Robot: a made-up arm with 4 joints.
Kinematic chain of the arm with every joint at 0, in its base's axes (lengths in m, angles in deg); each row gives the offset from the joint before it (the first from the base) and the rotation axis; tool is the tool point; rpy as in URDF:
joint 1: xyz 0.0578 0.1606 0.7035 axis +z
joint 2: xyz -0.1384 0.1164 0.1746 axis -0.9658 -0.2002 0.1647
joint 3: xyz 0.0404 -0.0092 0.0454 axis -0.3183 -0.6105 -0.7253
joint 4: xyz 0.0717 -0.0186 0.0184 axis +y
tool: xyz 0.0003 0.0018 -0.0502 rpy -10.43 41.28 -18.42
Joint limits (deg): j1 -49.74..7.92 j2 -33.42..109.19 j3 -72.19..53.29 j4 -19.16..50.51
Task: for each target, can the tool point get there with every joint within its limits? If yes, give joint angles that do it. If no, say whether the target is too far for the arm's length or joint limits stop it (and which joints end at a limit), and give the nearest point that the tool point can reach.
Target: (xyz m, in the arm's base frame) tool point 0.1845 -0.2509 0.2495
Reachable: no: too far | nearest point 0.0906 0.2079 0.8644 | short by 0.773 m
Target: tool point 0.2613 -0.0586 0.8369
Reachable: no: joint limits stop it (at a limit: joint 1, joint 4) | nearest point 0.0980 0.2112 0.8703 | short by 0.317 m
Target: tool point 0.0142 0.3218 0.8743
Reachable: yes | joints -14.07 95.34 -51.19 39.80
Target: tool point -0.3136 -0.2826 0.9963
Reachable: no: too far | nearest point 0.0121 0.1585 0.8861 | short by 0.559 m
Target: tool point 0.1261 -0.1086 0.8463
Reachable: no: joint limits stop it (at a limit: joint 1, joint 2, joint 3, joint 4) | nearest point 0.0121 0.1585 0.8861 | short by 0.293 m
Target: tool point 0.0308 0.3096 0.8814
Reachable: yes | joints -17.75 45.59 -45.48 31.10
